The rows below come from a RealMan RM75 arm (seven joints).
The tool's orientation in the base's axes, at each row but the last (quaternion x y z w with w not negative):
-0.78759, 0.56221, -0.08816, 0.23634
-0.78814, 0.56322, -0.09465, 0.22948
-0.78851, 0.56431, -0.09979, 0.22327
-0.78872, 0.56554, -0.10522, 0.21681
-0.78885, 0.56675, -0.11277, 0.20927
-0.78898, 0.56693, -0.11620, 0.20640
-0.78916, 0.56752, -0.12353, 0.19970
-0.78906, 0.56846, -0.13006, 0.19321
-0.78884, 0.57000, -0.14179, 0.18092
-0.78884, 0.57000, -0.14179, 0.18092
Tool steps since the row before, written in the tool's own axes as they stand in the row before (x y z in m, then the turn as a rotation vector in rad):
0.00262, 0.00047, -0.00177, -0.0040, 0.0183, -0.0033
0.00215, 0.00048, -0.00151, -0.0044, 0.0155, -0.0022
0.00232, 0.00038, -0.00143, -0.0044, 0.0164, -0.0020
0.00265, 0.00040, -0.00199, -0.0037, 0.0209, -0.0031
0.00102, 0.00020, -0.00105, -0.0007, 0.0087, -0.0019
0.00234, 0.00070, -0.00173, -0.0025, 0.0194, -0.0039
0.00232, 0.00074, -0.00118, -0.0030, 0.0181, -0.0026
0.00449, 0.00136, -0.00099, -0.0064, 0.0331, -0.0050
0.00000, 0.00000, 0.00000, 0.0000, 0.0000, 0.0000
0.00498, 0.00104, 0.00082, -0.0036, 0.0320, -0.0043
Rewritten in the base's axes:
-0.00019, -0.00303, 0.00099, -0.0182, -0.0019, -0.0052
-0.00027, -0.00251, 0.00086, -0.0155, -0.0005, -0.0048
-0.00011, -0.00261, 0.00086, -0.0162, -0.0007, -0.0054
-0.00026, -0.00304, 0.00136, -0.0202, -0.0028, -0.0066
-0.00027, -0.00123, 0.00078, -0.0084, -0.0021, -0.0023
-0.00054, -0.00273, 0.00110, -0.0189, -0.0037, -0.0053
-0.00037, -0.00260, 0.00064, -0.0174, -0.0026, -0.0058
-0.00014, -0.00479, 0.00020, -0.0322, -0.0040, -0.0104
0.00000, 0.00000, 0.00000, 0.0000, 0.0000, 0.0000
0.00101, -0.00493, -0.00111, -0.0301, -0.0062, -0.0105

